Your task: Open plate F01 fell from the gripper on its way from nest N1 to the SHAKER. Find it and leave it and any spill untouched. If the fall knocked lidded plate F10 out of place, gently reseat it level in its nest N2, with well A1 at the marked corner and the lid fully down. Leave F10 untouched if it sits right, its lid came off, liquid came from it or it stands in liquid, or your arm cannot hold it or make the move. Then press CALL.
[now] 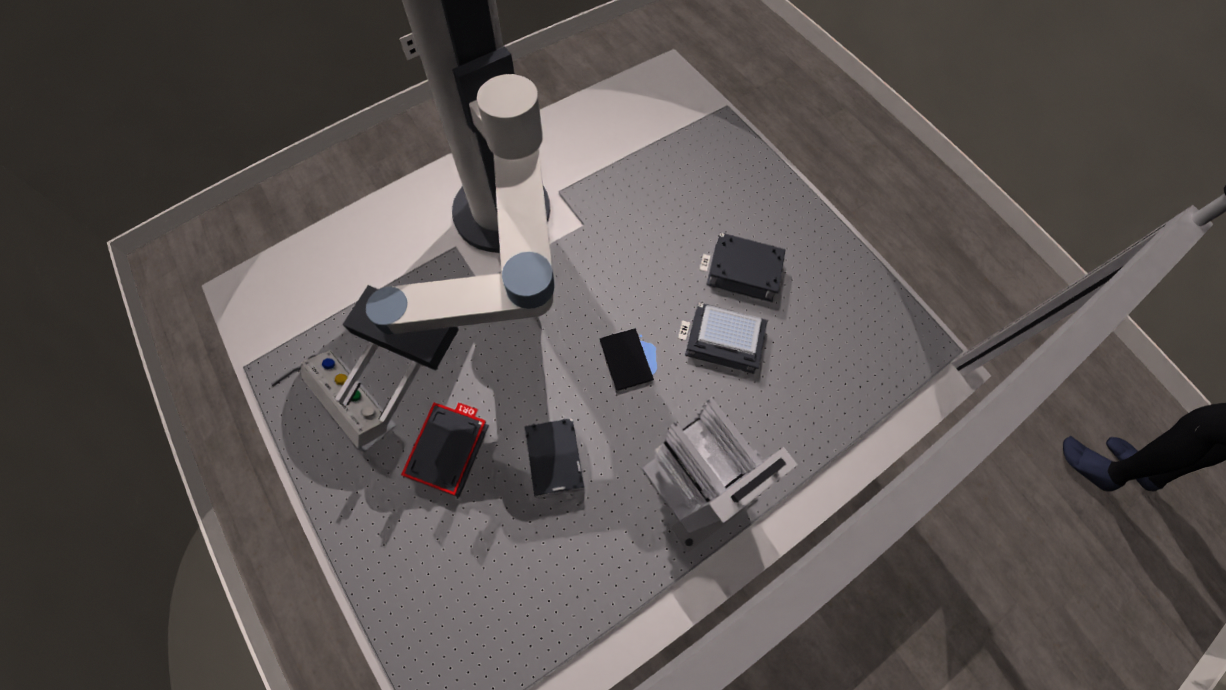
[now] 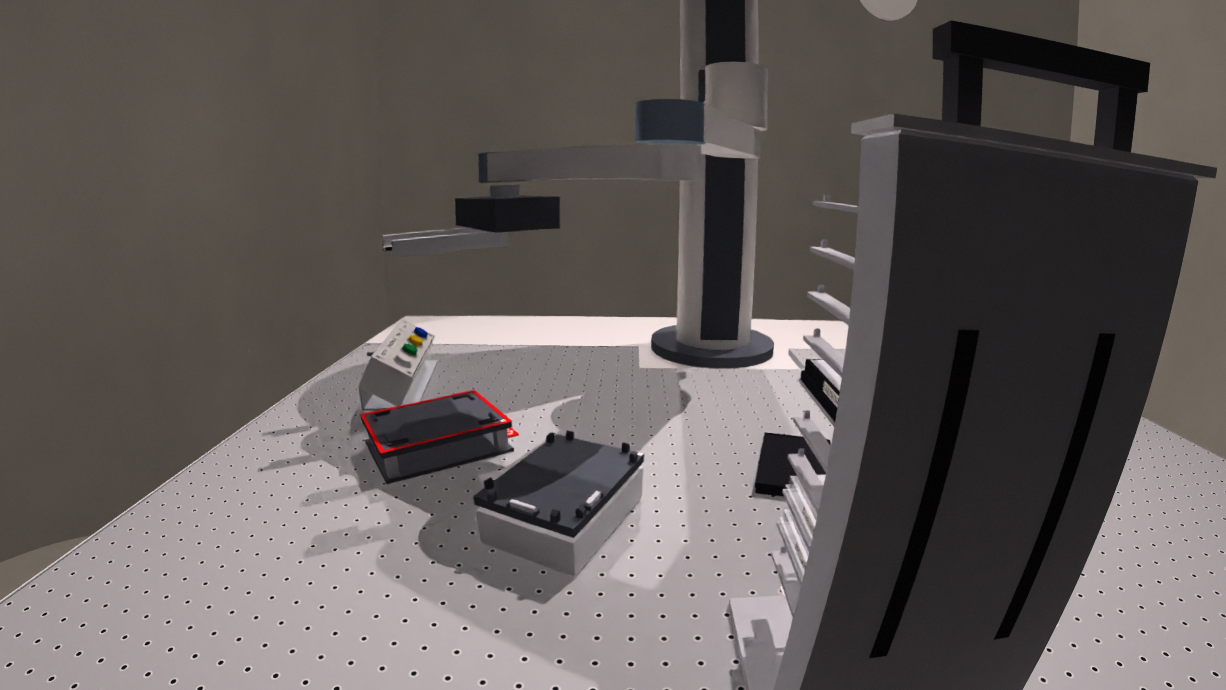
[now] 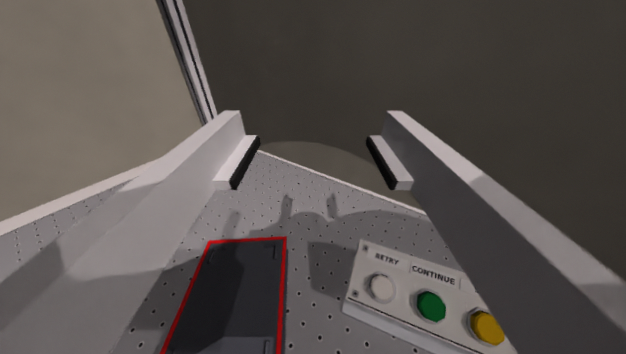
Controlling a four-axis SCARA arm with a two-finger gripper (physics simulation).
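Seen in the pictures: gripper, fingertip midpoint: [image 1: 361, 412] [image 2: 387, 245] [image 3: 313, 127]; arm's base, origin of the base link: [image 2: 712, 348].
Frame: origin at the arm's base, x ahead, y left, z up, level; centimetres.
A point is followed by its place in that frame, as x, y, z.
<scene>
A black plate [image 1: 626, 360] @[52.3, 2.4, 2.6] [image 2: 774, 463] @[52.5, -0.1, 2.6], apparently F01, lies on the table with a blue patch [image 1: 649, 356] @[54.1, 7.6, 1.4] showing at its right edge. Plate F10 [image 1: 730, 330] @[60.7, 24.4, 7.2] is on nest N2 [image 1: 723, 358] @[64.6, 19.8, 5.2], towards its back side, with more of the dark nest showing in front; its exact tilt, lid seating and A1 corner are too small to tell. My gripper [image 1: 365, 411] @[40.9, -47.6, 25.7] [image 2: 386, 243] @[40.9, -47.6, 25.7] [image 3: 313, 127] @[40.9, -47.6, 25.7] is shut on nothing, high above the button box [image 1: 343, 404] @[29.5, -53.6, 9.1] [image 2: 398, 360] @[34.5, -50.5, 8.1] [image 3: 400, 310] @[30.8, -49.5, 6.7]. The blue button [image 1: 327, 363] @[18.7, -53.0, 8.4] [image 2: 420, 332] @[19.5, -52.6, 8.1] shows on the box; its label is unreadable.
A red-edged stand [image 1: 444, 450] @[48.4, -40.7, 5.3] [image 2: 435, 421] @[48.6, -39.9, 5.3] [image 3: 240, 295] @[47.3, -41.1, 5.3] is beside the button box. A grey-bodied dark-topped device [image 1: 555, 456] @[62.4, -22.4, 6.7] [image 2: 561, 484] @[63.9, -22.6, 6.8] stands next to it. An empty dark nest [image 1: 746, 264] @[49.5, 38.7, 6.7] is behind N2. A tall rack [image 1: 760, 478] @[88.2, -1.3, 38.9] [image 2: 1012, 360] @[89.8, -2.6, 27.3] stands near the front edge.
</scene>
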